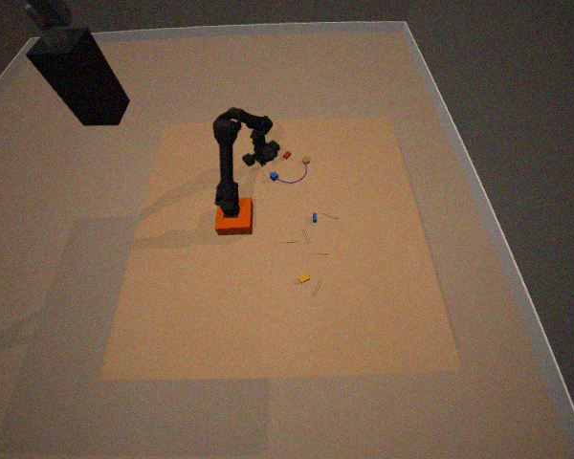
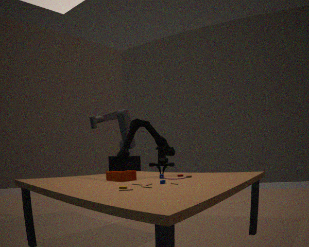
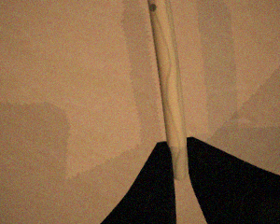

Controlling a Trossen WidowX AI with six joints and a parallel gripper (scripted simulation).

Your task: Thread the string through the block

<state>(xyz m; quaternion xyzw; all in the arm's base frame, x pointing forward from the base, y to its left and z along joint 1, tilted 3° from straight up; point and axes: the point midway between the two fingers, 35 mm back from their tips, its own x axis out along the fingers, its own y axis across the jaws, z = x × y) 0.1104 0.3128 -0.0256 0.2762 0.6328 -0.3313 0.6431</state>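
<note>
The red piece lies 120 mm ahead of my gripper tip and 70 mm to the left of it. Also, from my gripper tip: thin wooden stick 30 mm to the right, 30 mm ahead, 10 mm above; then yellow piece 590 mm to the right, 210 mm ahead; then round wooden button 220 mm ahead, 40 mm to the left.
</note>
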